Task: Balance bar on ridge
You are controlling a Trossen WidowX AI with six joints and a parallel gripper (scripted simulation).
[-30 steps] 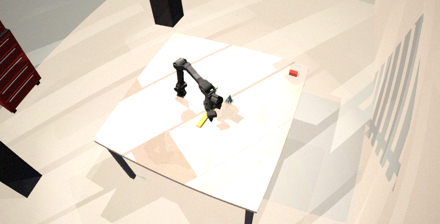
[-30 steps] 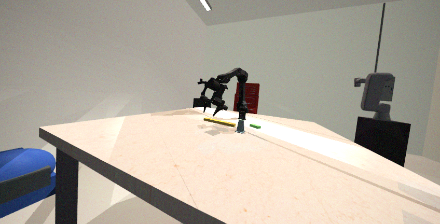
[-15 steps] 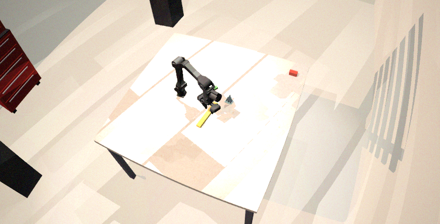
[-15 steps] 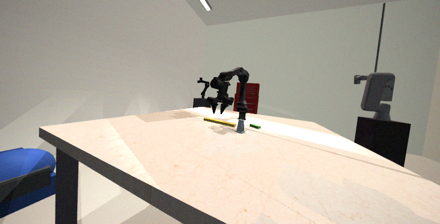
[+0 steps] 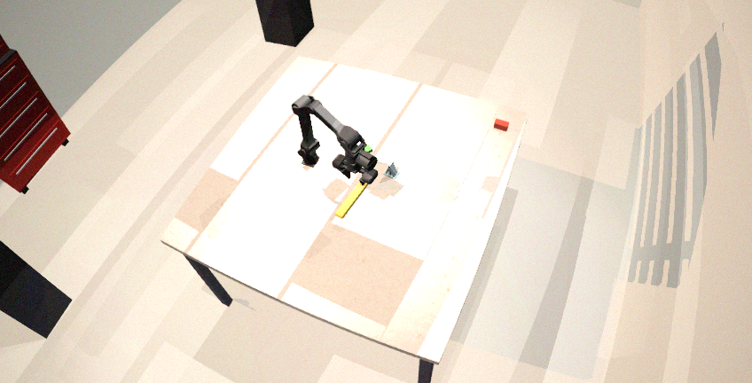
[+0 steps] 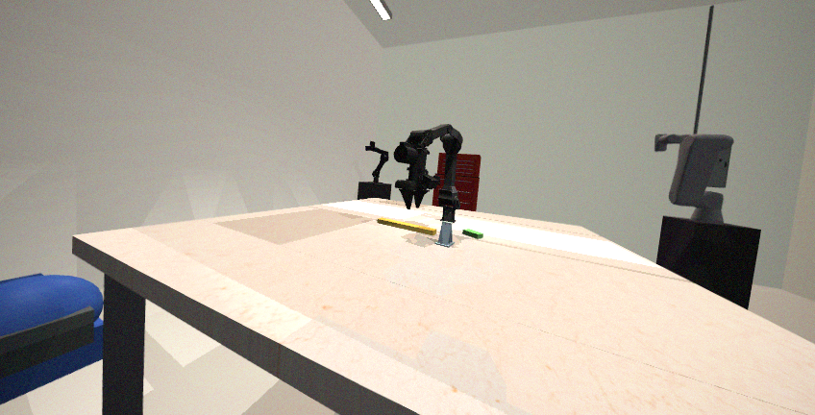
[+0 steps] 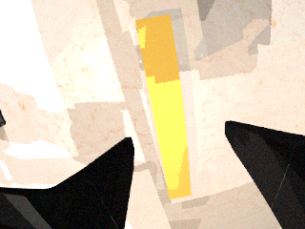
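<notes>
The yellow bar is 3 cm to the right of my gripper tip and 7 cm below it. Also, from my gripper tip: red block 47 cm ahead, 58 cm to the left, 6 cm below; then green block 7 cm behind, 21 cm to the left, 7 cm below.
</notes>
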